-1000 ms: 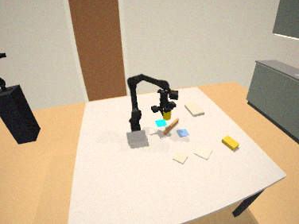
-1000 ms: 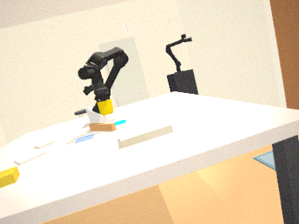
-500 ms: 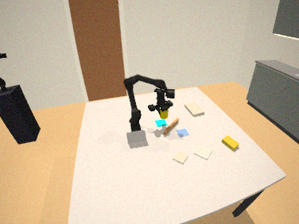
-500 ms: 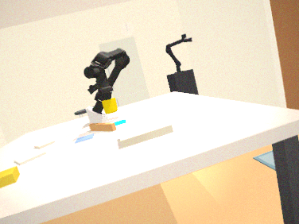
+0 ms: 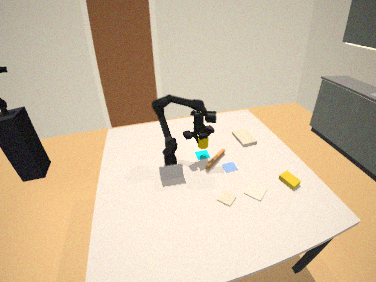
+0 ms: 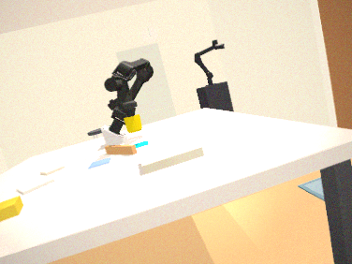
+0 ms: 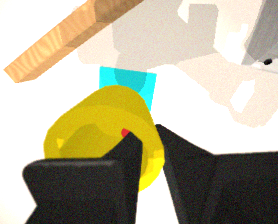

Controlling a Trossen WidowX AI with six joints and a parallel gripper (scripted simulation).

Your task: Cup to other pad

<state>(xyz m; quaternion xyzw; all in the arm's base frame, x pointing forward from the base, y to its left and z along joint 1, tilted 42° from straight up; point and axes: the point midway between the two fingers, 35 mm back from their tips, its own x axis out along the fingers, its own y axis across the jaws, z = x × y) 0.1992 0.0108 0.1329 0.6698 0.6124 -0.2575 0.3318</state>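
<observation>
The wooden bar is 8 cm ahead of my gripper tip, 8 cm to the right of it and 9 cm below it. Round my gripper tip: cream block (39 cm ahead, 6 cm to the left, 9 cm below); yellow cup (2 cm ahead).
</observation>
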